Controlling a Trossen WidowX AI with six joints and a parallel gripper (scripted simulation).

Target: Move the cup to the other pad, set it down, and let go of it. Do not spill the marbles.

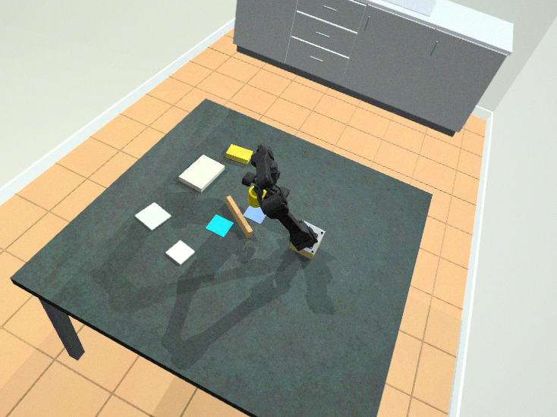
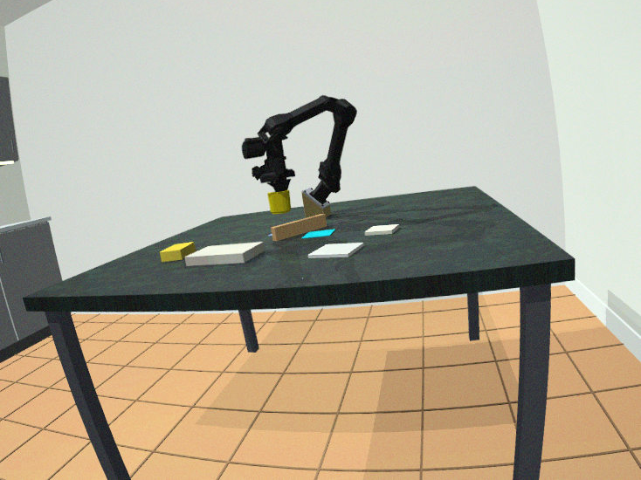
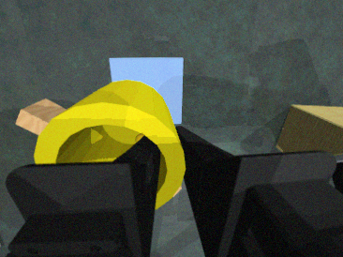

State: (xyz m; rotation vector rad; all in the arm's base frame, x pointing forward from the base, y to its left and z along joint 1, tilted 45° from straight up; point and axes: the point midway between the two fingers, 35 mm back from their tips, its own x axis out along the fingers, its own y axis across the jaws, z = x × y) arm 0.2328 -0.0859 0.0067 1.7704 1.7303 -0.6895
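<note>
My gripper tip is now 11 cm short of the cyan pad, 14 cm to the right of it and 11 cm above it. From my gripper tip the other things lie so: wooden bar 7 cm ahead, 7 cm to the left, 9 cm below; then pale blue pad 2 cm ahead, 11 cm below; then yellow cup 2 cm ahead.
</note>
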